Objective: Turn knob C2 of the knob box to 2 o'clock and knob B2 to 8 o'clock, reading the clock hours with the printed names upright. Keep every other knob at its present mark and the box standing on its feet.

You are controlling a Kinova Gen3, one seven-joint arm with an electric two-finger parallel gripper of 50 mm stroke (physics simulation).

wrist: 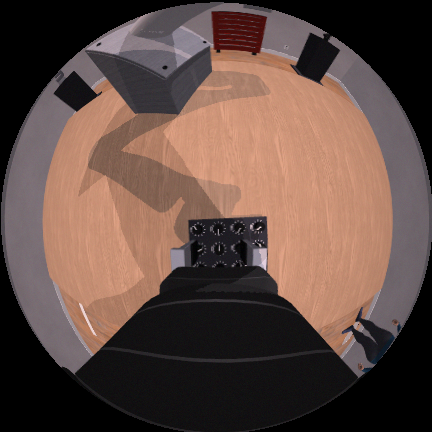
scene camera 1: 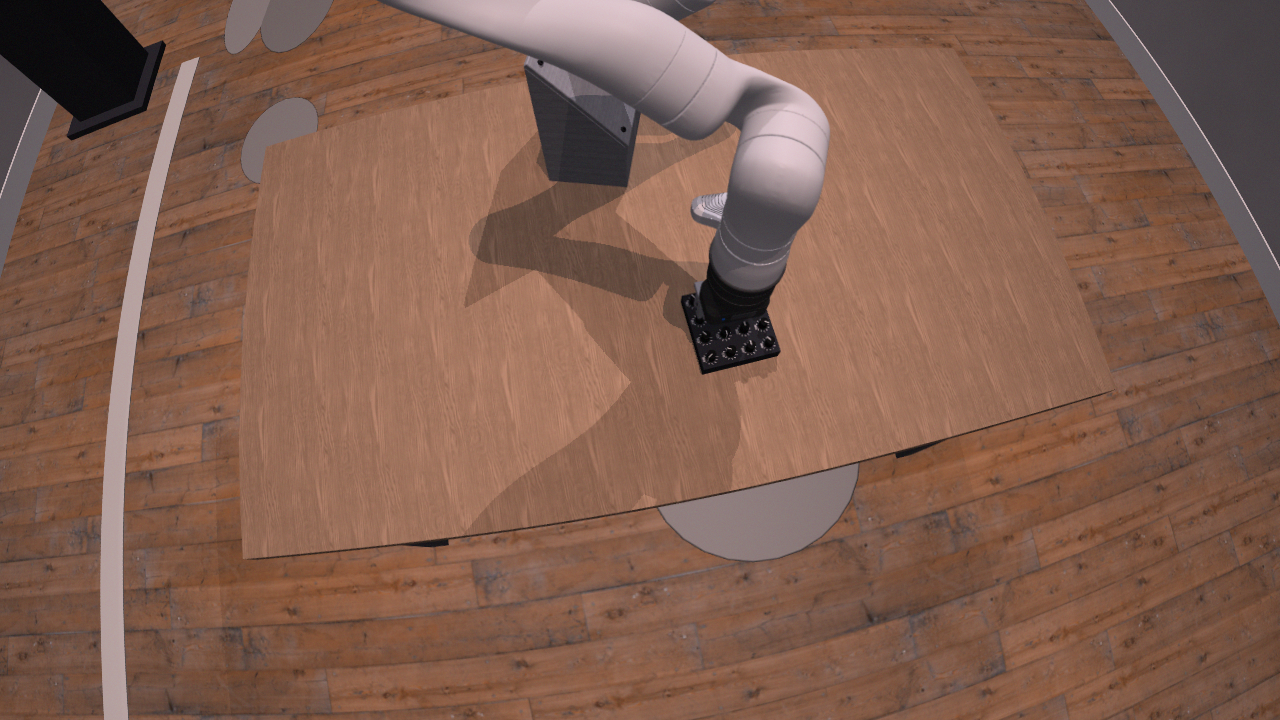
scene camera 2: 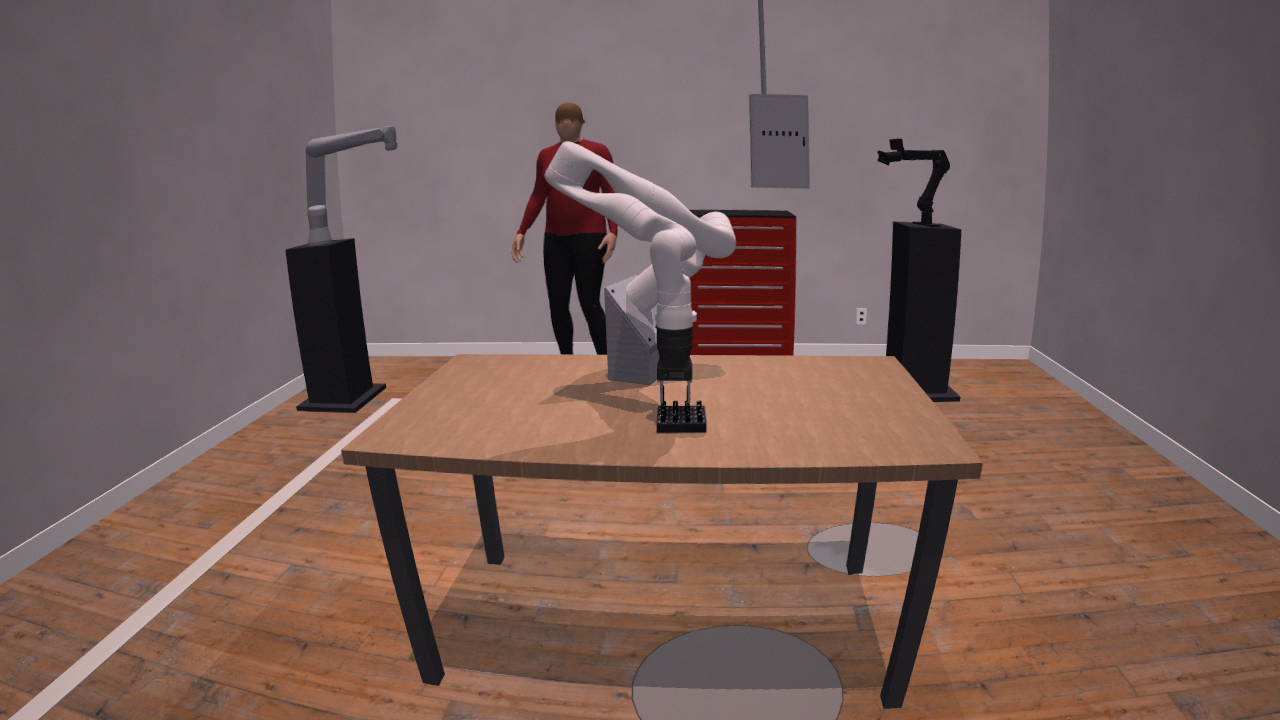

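Where they show: gripper, fingertip midpoint: (wrist: 218, 248) (scene camera 2: 675, 401); arm's base, origin of the base link: (scene camera 2: 638, 297).
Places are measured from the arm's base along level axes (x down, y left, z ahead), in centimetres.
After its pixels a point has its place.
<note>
The black knob box (scene camera 1: 741, 363) @(y 12.2, x 19.5, z 44.2 cm) (scene camera 2: 682, 428) @(y 12.4, x 19.2, z 44.3 cm) (wrist: 208, 239) @(y 9.4, x 18.2, z 36.4 cm) stands flat on the table (scene camera 1: 402, 358) @(y -33.3, x 20.4, z 33.1 cm) (scene camera 2: 501, 420) @(y -29.6, x 20.4, z 37.9 cm) (wrist: 310, 200) @(y 26.7, x 20.4, z 30.9 cm), with rows of black knobs ringed by white marks. The printed names are too small to read, so I cannot tell which knobs are C2 and B2. My gripper (scene camera 2: 675, 400) @(y 10.7, x 15.8, z 37.3 cm) (wrist: 218, 248) @(y 10.7, x 15.8, z 37.3 cm) is open and points down over the box, its fingertips low, close to the knob tops. In the wrist view one knob (wrist: 219, 248) @(y 10.8, x 16.6, z 37.4 cm) of the second visible row shows between the spread fingers. The fingers and the hand hide several knobs; contact cannot be told.
The grey arm base block (scene camera 1: 586, 147) @(y -1.8, x 11.2, z 11.3 cm) (scene camera 2: 629, 353) @(y -1.8, x 12.3, z 11.4 cm) (wrist: 150, 85) @(y 0.5, x 11.6, z 12.2 cm) stands on the table behind the box, to the left. A red drawer cabinet (scene camera 2: 751, 295) (wrist: 239, 32) and a person in red (scene camera 2: 572, 210) are beyond the table. Another person's legs (wrist: 367, 340) show at the lower right of the wrist view.
</note>
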